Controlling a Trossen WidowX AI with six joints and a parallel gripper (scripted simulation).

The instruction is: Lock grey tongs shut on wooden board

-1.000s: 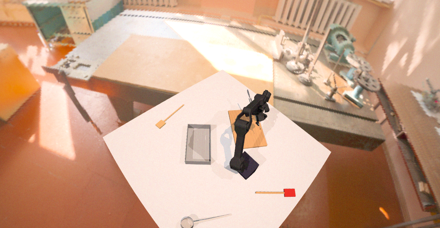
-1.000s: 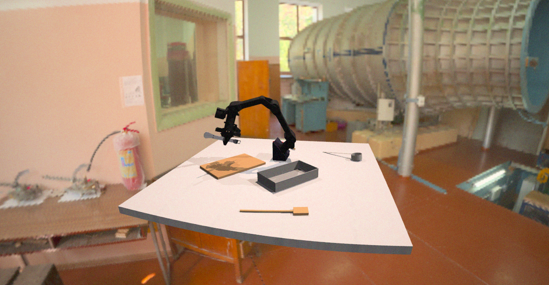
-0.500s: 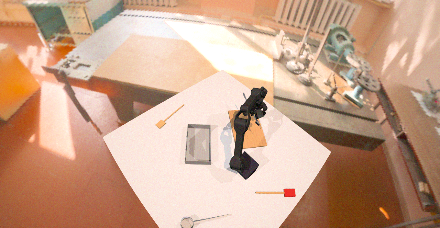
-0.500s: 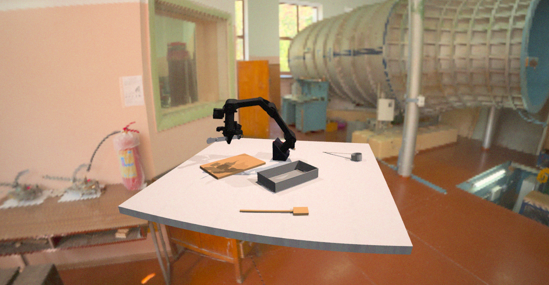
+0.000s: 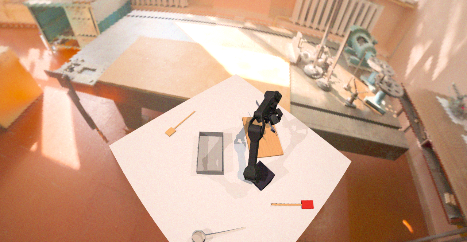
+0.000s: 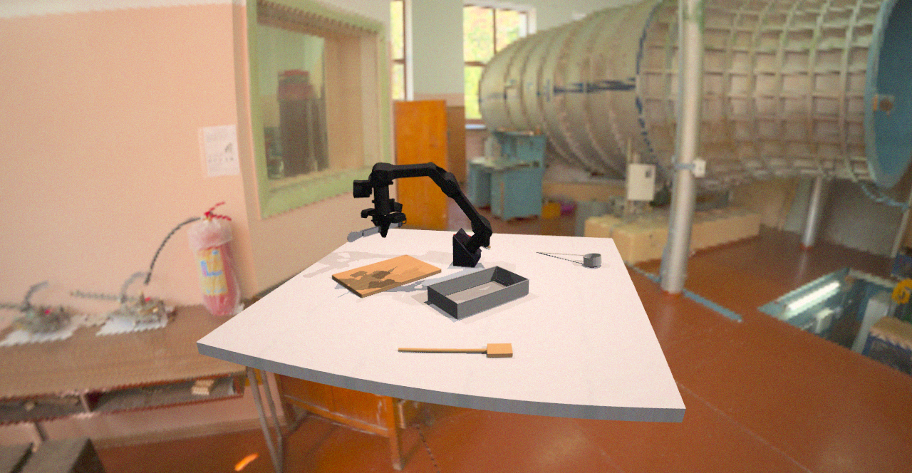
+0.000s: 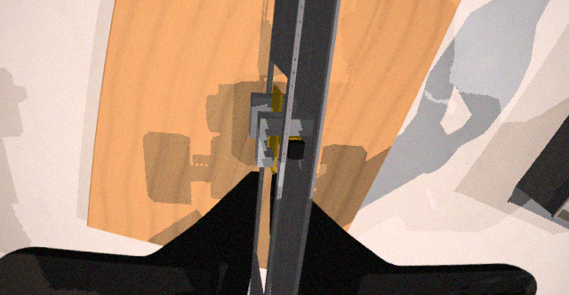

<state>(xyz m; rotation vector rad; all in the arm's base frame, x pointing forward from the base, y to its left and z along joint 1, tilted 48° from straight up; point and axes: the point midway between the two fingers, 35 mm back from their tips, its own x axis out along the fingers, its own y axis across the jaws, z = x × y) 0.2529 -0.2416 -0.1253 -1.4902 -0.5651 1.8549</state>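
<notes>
The yellow piece lies 4 cm behind my gripper tip, 4 cm above it and 1 cm to the left of it. Round my gripper tip: wooden board: 15 cm below; then roasting tin: 40 cm to the left, 13 cm below, 7 cm ahead.
</notes>
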